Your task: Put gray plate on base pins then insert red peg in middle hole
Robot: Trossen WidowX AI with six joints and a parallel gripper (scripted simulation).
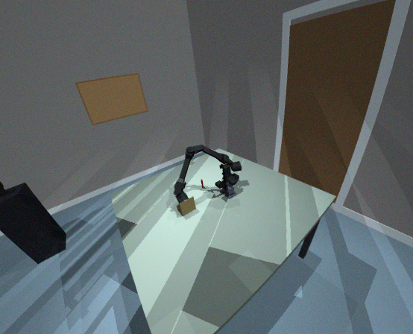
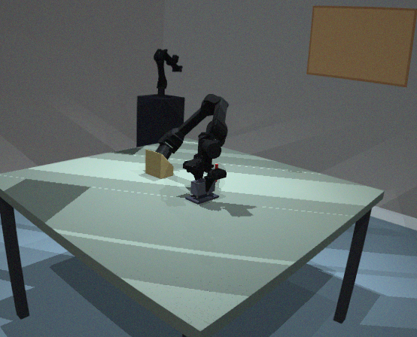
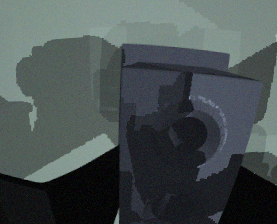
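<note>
My gripper tip is 3 cm below the gray plate. From my gripper tip the other things lie so: red peg: 21 cm to the left, 9 cm behind; base: 3 cm below.
</note>
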